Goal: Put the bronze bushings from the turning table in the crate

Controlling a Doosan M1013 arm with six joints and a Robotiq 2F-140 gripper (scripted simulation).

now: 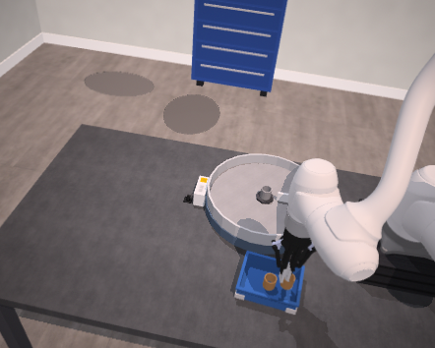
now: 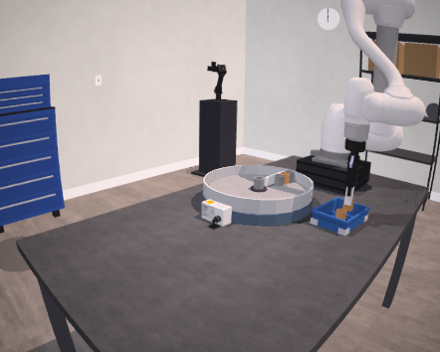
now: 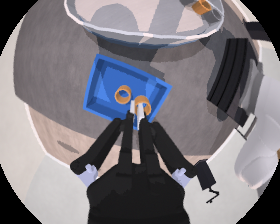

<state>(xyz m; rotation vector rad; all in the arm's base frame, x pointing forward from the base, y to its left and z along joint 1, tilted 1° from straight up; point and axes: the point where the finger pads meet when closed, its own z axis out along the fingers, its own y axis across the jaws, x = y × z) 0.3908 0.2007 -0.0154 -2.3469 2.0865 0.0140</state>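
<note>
Right now the blue crate is 70 mm below my hand, 30 mm ahead of it and 10 mm to the right of it. Also, from my hand: round turning table: 350 mm to the right, 60 mm ahead, 40 mm below.
</note>
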